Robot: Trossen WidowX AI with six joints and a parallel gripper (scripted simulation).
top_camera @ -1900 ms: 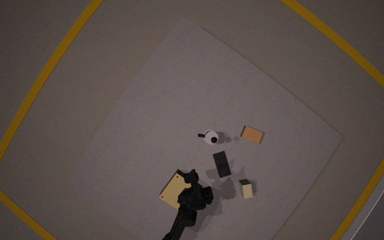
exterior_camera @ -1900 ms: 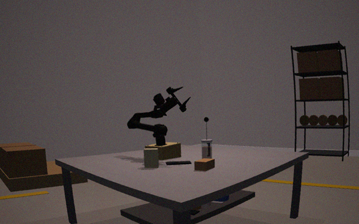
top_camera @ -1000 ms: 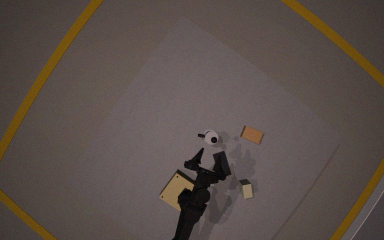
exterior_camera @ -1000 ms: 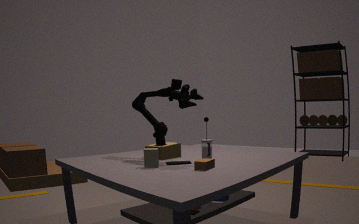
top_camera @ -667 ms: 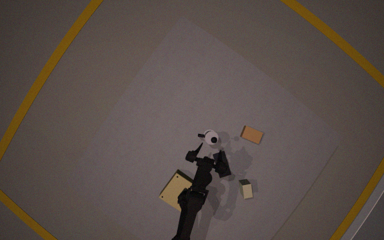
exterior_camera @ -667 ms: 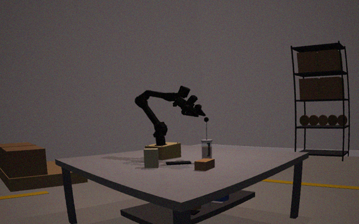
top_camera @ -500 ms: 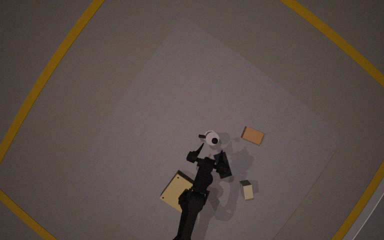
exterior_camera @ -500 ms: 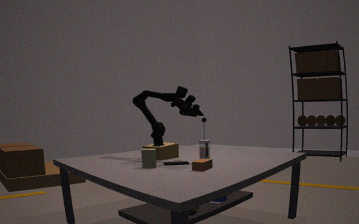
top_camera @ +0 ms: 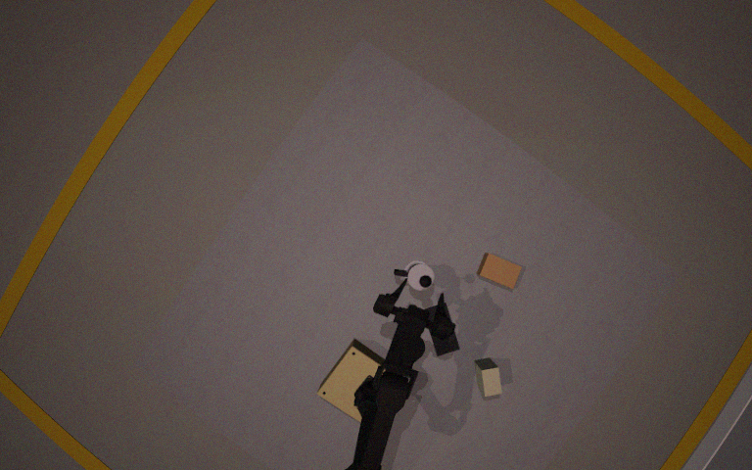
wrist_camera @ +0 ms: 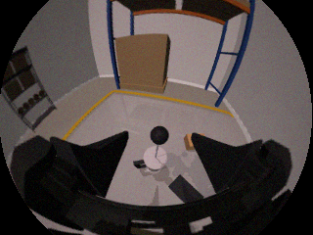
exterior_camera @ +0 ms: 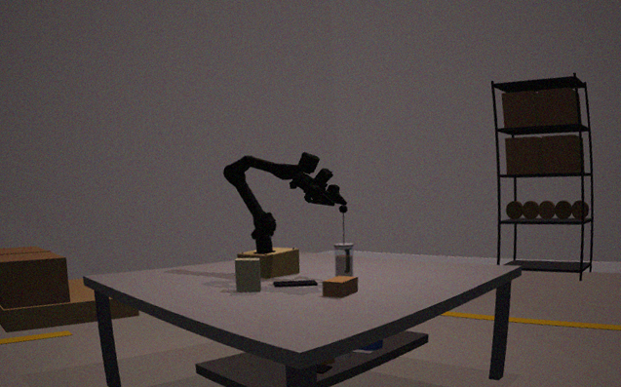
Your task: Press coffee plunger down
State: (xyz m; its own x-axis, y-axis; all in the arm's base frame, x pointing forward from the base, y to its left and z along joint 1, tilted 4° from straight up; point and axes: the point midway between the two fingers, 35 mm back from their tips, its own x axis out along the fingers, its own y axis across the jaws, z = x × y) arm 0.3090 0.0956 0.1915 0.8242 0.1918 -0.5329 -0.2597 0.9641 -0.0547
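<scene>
The coffee press is 20 mm to the left of my gripper tip and 150 mm below it. Also, from my gripper tip: orange block 170 mm ahead, 180 mm to the right, 260 mm below.
</scene>
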